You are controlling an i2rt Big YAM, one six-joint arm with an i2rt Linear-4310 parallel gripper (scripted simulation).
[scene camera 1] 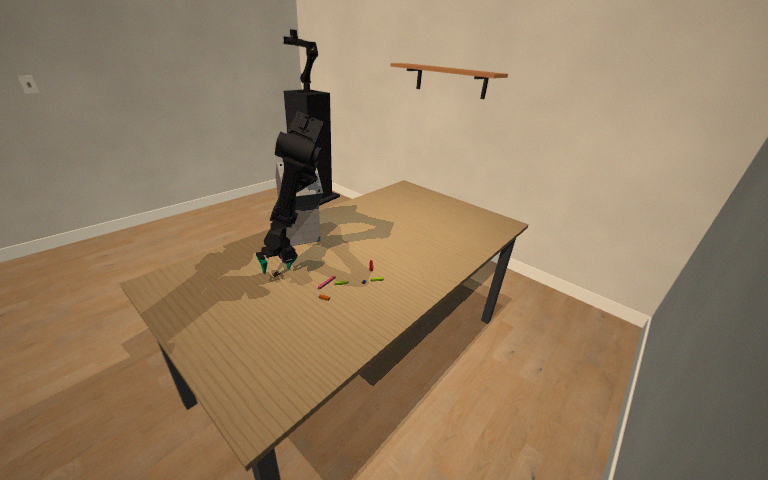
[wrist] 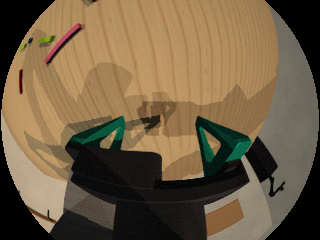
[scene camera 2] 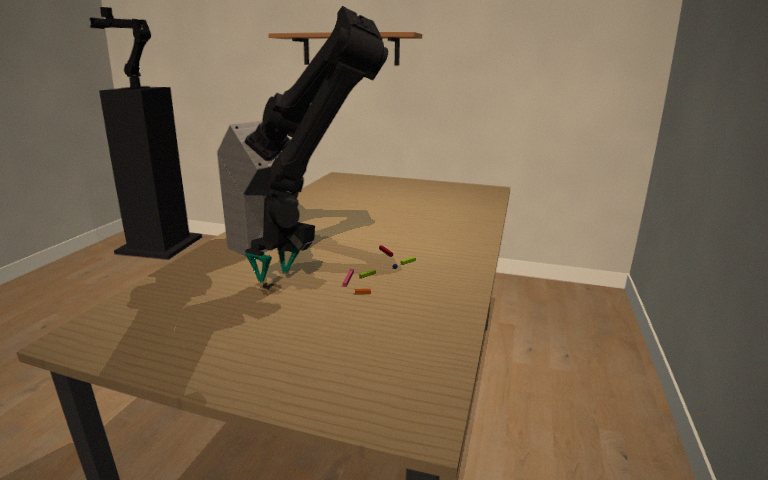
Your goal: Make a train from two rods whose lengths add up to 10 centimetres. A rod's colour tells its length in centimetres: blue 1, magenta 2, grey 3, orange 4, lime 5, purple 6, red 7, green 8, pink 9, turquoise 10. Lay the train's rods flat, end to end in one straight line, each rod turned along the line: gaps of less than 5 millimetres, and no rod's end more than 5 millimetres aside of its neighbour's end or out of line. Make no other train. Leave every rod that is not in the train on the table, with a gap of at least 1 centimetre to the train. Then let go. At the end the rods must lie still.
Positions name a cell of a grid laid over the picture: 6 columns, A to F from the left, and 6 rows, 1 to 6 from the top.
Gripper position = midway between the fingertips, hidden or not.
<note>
I see my gripper (scene camera 2: C4).
My gripper shows as well in the wrist view (wrist: D4).
</note>
